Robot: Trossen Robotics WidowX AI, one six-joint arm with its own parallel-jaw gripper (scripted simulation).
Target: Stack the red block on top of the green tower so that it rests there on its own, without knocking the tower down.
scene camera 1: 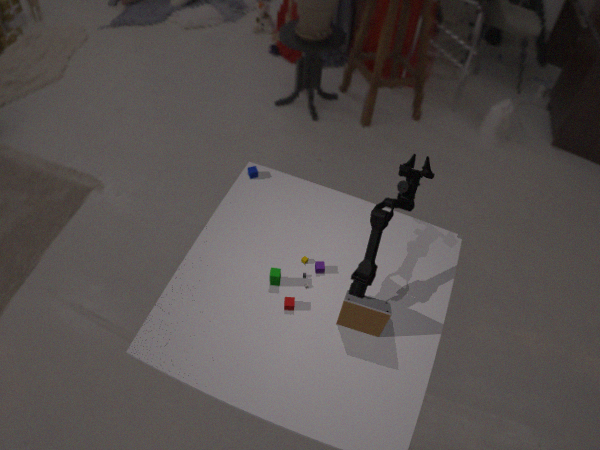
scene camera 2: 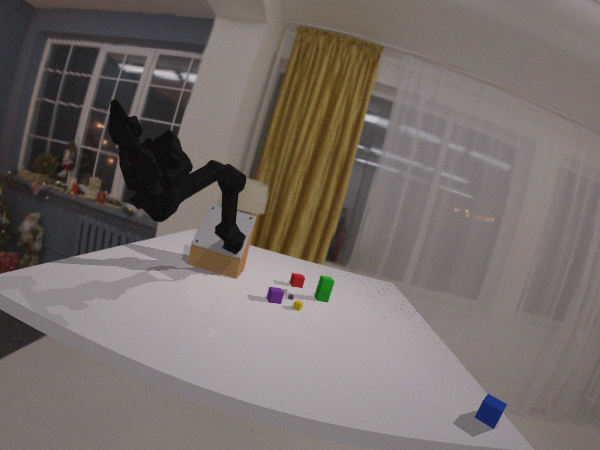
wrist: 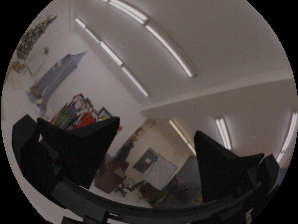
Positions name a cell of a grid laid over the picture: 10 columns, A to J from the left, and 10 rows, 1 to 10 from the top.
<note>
My gripper (scene camera 2: B3) is open, with nothing in its grasp.
My gripper is seen too in the wrist view (wrist: F6).
</note>
